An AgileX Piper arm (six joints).
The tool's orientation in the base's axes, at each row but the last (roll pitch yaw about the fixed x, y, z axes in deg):
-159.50 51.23 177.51
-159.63 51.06 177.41
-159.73 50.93 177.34
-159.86 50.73 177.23
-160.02 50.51 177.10
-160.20 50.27 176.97
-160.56 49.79 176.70
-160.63 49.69 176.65
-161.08 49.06 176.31
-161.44 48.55 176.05
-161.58 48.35 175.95
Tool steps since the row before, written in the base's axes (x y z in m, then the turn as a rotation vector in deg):
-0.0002 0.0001 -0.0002 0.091 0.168 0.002
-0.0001 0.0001 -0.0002 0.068 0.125 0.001
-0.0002 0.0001 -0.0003 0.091 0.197 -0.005
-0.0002 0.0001 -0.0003 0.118 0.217 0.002
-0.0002 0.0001 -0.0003 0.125 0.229 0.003
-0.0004 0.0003 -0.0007 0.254 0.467 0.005
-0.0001 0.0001 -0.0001 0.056 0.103 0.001
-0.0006 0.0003 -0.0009 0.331 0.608 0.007
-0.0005 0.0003 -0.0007 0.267 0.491 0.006
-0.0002 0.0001 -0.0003 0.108 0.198 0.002
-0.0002 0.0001 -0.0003 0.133 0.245 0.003
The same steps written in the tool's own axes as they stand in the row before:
0.0003 0.0001 -0.0001 -0.054 0.183 0.000
0.0002 0.0001 0.0000 -0.040 0.137 0.000
0.0004 0.0001 0.0000 -0.048 0.212 -0.007
0.0004 0.0001 0.0000 -0.070 0.237 0.000
0.0004 0.0001 0.0000 -0.074 0.250 0.000
0.0008 0.0003 0.0000 -0.150 0.510 0.000
0.0001 0.0001 0.0000 -0.033 0.112 0.000
0.0011 0.0003 0.0000 -0.196 0.664 0.000
0.0009 0.0003 0.0000 -0.158 0.536 0.000
0.0004 0.0001 0.0000 -0.064 0.216 0.000
0.0004 0.0001 0.0000 -0.079 0.267 0.000

